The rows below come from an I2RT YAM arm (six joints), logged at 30 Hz.
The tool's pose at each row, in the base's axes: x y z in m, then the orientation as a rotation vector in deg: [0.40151, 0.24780, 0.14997, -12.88, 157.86, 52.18]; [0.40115, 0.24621, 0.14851, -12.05, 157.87, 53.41]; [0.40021, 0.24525, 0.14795, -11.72, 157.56, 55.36]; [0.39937, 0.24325, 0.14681, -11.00, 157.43, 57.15]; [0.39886, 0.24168, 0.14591, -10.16, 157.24, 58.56]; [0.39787, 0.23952, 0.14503, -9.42, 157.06, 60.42]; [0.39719, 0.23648, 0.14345, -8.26, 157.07, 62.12]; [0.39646, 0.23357, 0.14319, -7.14, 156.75, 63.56]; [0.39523, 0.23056, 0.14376, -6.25, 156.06, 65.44]
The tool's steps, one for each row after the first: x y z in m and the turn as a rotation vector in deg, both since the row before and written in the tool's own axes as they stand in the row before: [0.00085, -0.00201, 0.00012, -0.74, 0.05, 0.73]; [0.00111, -0.00089, -0.00031, -1.31, 0.09, 0.44]; [0.00121, -0.00206, -0.00053, -1.14, 0.12, 0.72]; [0.00079, -0.00165, -0.00042, -0.89, -0.05, 0.70]; [0.00125, -0.00200, -0.00092, -1.19, 0.13, 0.73]; [0.00111, -0.00316, -0.00100, -1.01, 0.15, 1.03]; [0.00083, -0.00218, -0.00191, -0.91, -0.18, 0.84]; [0.00111, -0.00159, -0.00267, -1.29, -0.28, 0.67]
